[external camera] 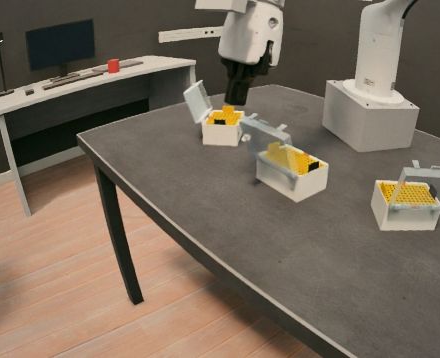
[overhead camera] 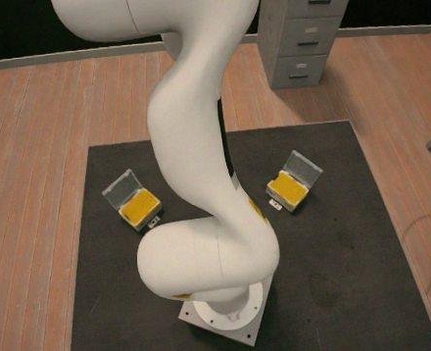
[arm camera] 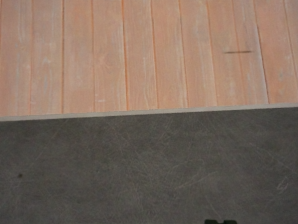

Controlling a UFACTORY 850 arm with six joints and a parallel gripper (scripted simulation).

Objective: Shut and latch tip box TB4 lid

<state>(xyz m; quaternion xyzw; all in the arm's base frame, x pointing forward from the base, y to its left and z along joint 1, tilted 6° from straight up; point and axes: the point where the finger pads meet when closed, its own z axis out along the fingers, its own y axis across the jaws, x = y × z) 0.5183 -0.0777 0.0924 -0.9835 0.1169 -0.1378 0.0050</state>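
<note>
Now: hand 70 mm past the tip box lid, 20 mm to the right of it and 110 mm above it. Round my hand: TB4 label (190 mm behind, 40 mm to the left, 200 mm below); then bench label (260 mm behind, 190 mm to the right, 200 mm below).
</note>
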